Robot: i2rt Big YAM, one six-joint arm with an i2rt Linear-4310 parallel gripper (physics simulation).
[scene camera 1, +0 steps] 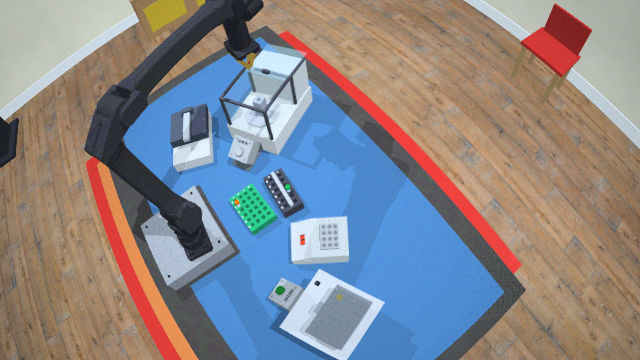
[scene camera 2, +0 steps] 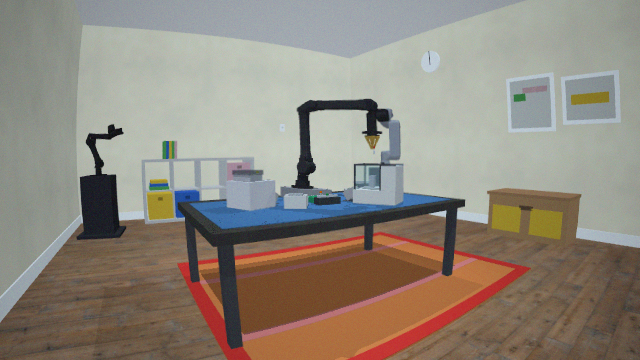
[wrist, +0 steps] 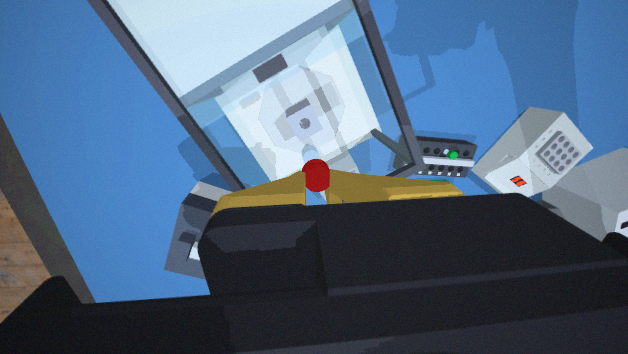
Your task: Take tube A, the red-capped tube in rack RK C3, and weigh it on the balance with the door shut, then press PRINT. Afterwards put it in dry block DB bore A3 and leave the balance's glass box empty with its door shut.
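Note:
My gripper (scene camera 1: 248,62) (scene camera 2: 372,145) (wrist: 314,181) is shut on the red-capped tube (wrist: 316,175), holding it high above the front of the balance (scene camera 1: 292,122) (scene camera 2: 392,185). The tube's clear body points down, and its tip overlaps the weighing area in the wrist view. The balance's grey tube holder (scene camera 1: 259,101) (wrist: 300,125) holds no visible tube. The dark-handled glass door (scene camera 1: 280,61) seems slid to the rear of the top. The PRINT button (scene camera 1: 239,152) is on a small box before the balance. The white dry block (scene camera 1: 310,252) (scene camera 2: 296,201) (wrist: 502,175) has grey bores. The green rack (scene camera 1: 255,230) holds an orange-capped tube.
A dark rack (scene camera 1: 295,209) (wrist: 447,146) with a green-capped tube stands beside the green rack. A dark-lidded white device (scene camera 1: 192,157) stands left of the balance. A large white device (scene camera 1: 300,325) and green START button (scene camera 1: 280,290) are at the other end. Dark posts frame the glass box.

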